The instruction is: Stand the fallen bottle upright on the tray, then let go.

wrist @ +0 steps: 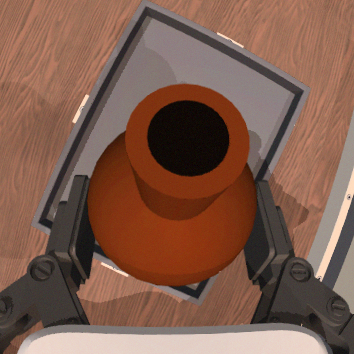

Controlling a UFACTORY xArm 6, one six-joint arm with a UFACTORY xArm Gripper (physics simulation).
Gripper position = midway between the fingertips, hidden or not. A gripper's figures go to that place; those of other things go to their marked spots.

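Labels:
My gripper (pixel 170 195) is 140 mm from the lens, and there's a brown bottle (pixel 171 201) that's 60 mm from the lens.

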